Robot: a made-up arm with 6 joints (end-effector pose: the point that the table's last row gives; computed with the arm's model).
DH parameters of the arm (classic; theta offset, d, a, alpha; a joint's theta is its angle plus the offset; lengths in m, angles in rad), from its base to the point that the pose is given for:
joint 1: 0 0.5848 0 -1.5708
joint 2: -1.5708 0 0.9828 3.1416
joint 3: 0 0 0 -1.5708
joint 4: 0 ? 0 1.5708
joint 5: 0 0.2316 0 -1.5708
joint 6: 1.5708 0 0 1.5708
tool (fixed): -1.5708 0 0 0
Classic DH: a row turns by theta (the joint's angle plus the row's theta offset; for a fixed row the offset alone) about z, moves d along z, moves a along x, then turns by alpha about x.
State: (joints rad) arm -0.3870 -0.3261 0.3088 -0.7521 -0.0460 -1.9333
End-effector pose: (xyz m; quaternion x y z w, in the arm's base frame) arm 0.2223 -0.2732 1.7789 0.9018 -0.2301 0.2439 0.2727
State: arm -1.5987 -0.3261 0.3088 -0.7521 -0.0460 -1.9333
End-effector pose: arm -0.1777 -0.3042 1.7789 0.6102 -0.7027 0.0452 0.3631
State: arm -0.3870 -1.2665 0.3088 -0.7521 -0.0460 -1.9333
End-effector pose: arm -0.7884 0.1387 1.5383 0.6549 -0.2779 0.6351 0.3008
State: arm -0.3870 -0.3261 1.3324 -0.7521 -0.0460 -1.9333
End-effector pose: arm -0.2628 -0.0755 2.1854 0.6252 -0.2792 0.6642 0.3001
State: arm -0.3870 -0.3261 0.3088 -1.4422 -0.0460 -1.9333
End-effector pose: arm 0.3142 -0.1601 1.7213 -0.9385 0.1252 -0.3189 0.0433
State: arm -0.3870 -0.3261 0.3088 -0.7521 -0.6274 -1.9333
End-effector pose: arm 0.2223 -0.2732 1.7789 0.9504 -0.0065 0.0689 0.3033
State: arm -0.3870 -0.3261 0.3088 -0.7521 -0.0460 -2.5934
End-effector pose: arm 0.2223 -0.2732 1.7789 -0.9415 0.1386 -0.3053 0.0342
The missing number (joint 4, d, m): -0.6583
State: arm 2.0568 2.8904 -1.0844 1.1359 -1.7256 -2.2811
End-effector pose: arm 0.2516 -0.2673 -0.0212 0.8930 0.4317 0.1169 0.0498
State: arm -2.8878 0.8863 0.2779 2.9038 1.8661 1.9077
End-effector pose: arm -1.2336 -0.5525 0.8747 -0.8328 0.1622 0.2695 0.4555
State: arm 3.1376 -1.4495 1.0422 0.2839 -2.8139 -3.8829
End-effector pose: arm 1.5398 0.2162 1.0504 0.1212 0.8653 -0.4706 0.1230
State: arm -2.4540 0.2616 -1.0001 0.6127 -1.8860 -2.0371
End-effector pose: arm -0.5695 -0.2225 0.9476 -0.3451 -0.2861 0.5186 0.7281
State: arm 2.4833 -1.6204 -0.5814 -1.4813 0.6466 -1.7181
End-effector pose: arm 0.3678 -0.2583 0.9865 -0.5062 -0.6768 0.0081 0.5344
